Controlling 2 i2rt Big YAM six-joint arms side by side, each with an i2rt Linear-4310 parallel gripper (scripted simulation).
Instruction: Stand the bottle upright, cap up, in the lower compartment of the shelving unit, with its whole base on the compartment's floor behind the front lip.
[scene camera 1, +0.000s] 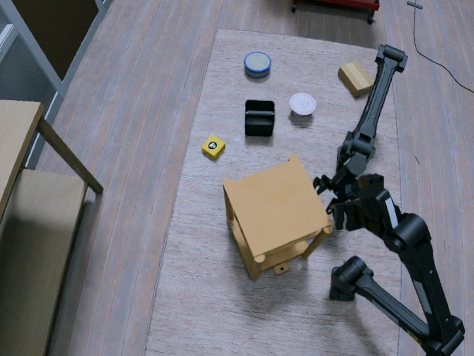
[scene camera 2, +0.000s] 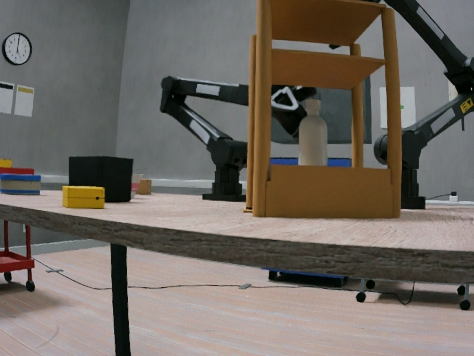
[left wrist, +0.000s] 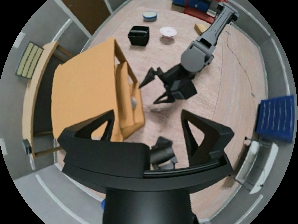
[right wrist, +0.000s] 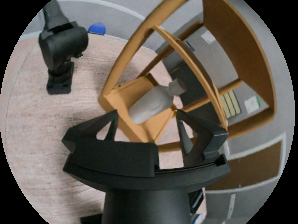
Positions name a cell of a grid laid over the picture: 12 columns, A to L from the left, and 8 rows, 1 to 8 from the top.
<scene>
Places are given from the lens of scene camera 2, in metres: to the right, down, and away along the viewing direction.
my right gripper (scene camera 2: H3): 0.16, -0.12, 0.88
white bottle (scene camera 2: H3): 0.15, -0.09, 0.76
</scene>
